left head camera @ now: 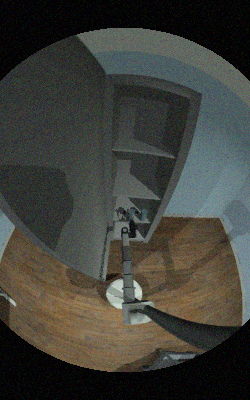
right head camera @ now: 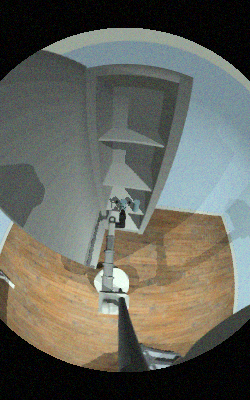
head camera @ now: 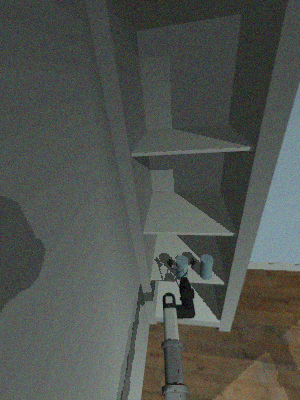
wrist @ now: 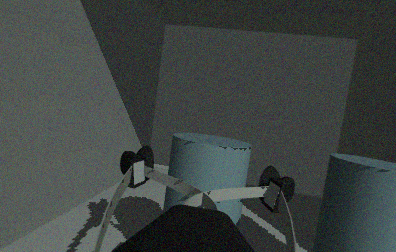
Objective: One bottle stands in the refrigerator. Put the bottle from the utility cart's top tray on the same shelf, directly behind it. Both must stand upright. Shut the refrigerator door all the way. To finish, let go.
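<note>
Two light-blue cylindrical bottles stand upright, side by side with a gap, on a low shelf of the open refrigerator. The left bottle is between my fingertips. The right bottle is outside the right finger. My gripper is open, with space between each fingertip and the left bottle in the wrist view. The left bottle's base is hidden by the gripper. The refrigerator door stands wide open on the left.
The refrigerator's right side wall rises right of the bottles. Another shelf lies above them. The telescoping arm reaches in beside the door. A grey object shows at the bottom.
</note>
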